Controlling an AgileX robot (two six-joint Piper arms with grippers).
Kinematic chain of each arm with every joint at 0, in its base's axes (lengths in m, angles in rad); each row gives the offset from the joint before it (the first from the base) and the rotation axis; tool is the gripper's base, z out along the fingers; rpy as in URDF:
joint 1: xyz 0 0 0.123 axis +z
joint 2: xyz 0 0 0 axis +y
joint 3: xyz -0.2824 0 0.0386 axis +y
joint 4: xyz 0.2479 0 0.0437 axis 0.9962 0 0.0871
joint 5: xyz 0 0 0 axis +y
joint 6: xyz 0.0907 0 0.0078 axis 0.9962 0 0.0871
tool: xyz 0 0 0 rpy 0 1.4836 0
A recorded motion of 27 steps. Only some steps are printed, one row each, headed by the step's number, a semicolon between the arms.
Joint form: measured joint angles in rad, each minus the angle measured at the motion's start. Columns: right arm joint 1, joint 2, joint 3, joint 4, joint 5, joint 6; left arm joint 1, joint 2, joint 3, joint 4, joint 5, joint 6.
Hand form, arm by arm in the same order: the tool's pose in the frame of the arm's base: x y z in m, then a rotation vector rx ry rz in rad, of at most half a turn. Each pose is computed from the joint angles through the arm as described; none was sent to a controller.
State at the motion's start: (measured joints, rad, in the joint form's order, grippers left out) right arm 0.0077 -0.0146 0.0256 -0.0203 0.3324 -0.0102; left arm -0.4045 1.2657 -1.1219 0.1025 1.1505 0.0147
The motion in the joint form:
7: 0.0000 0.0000 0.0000 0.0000 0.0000 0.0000; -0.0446 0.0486 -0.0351 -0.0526 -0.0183 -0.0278
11: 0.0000 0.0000 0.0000 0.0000 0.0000 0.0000; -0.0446 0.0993 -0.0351 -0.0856 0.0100 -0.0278
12: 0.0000 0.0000 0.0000 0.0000 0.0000 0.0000; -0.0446 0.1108 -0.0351 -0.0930 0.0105 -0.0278
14: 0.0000 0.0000 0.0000 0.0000 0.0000 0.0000; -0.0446 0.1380 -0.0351 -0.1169 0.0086 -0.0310
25: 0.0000 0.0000 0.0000 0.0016 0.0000 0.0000; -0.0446 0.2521 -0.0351 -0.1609 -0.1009 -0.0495
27: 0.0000 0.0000 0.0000 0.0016 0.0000 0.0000; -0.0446 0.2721 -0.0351 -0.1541 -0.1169 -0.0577
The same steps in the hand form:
7: 0.0535 -0.0002 0.1753 -0.0292 1.8267 -0.0213; 0.2270 -0.1049 0.3254 0.6167 2.7019 -0.0520
11: 0.0535 -0.0002 0.1753 -0.0292 1.8267 -0.0213; 0.2326 -0.1105 0.3116 0.6238 2.7862 -0.0724
12: 0.0535 -0.0002 0.1753 -0.0292 1.8267 -0.0213; 0.2342 -0.1120 0.3086 0.6239 2.7996 -0.0788
14: 0.0535 -0.0002 0.1753 -0.0292 1.8267 -0.0213; 0.2380 -0.1160 0.3015 0.6164 2.8313 -0.1043
25: 0.0535 -0.0001 0.1753 -0.0282 1.8268 -0.0198; 0.2621 -0.1314 0.2723 0.5660 2.8542 -0.1634
27: 0.0535 -0.0001 0.1753 -0.0282 1.8268 -0.0198; 0.2663 -0.1328 0.2667 0.5575 2.8591 -0.1540

